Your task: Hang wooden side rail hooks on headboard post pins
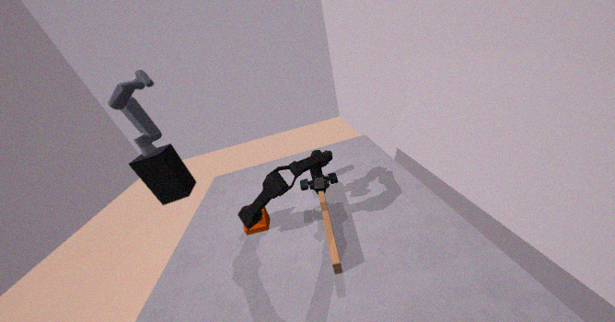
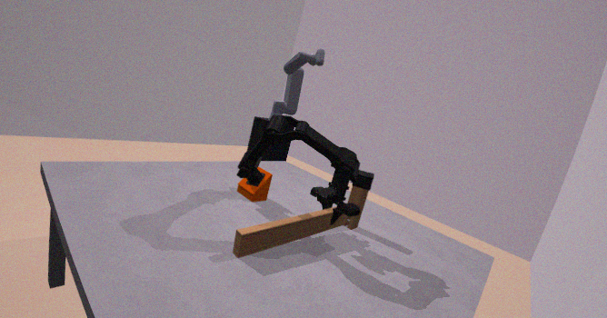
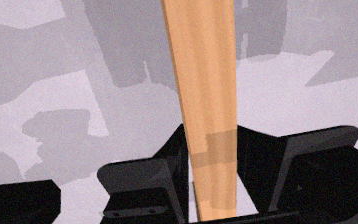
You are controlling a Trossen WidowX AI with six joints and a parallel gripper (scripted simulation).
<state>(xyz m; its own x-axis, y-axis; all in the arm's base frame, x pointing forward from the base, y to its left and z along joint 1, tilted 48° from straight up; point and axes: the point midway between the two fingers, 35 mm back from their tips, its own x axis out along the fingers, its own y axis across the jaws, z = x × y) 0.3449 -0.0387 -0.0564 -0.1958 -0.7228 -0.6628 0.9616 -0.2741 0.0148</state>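
Right now the wooden headboard post is 3 cm ahead of my gripper tip, 16 cm to the left of it and 4 cm above it.
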